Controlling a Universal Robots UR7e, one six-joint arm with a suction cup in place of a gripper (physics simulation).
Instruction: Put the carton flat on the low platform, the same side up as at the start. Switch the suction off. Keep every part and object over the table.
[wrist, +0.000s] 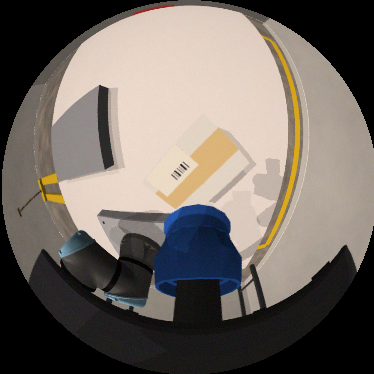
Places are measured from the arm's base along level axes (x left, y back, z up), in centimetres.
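Pixels of known places: end effector, tool point: (196, 232); arm's base, origin of the base link: (141, 247).
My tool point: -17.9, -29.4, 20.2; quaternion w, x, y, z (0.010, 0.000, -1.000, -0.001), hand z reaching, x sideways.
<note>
For each thing: its top centre in the pictures, then the offset to it from my tool point, as dx, dy, dz.
- carton, middle of its top: (194, 171) -0.3, +1.5, -14.9
- low platform, middle of its top: (67, 141) +38.2, -9.7, -19.8
The carton (212, 152) lies on the table in the middle of the wrist view, turned at a slant. A pale face with a tan tape strip and a white barcode label shows on it. The low platform (77, 137) is a grey slab with a dark side, at the left and apart from the carton. My blue suction cup (197, 212) is at the lower middle, its tip close to the carton's near corner in the picture. It holds nothing. The height between cup and carton is hard to tell.
A grey plate (111, 218) lies at the lower left beside the dark arm links (95, 262). A yellow line (297, 125) runs along the right table edge. A yellow bracket (48, 180) is at the left edge. A red strip (155, 9) shows at the far edge.
</note>
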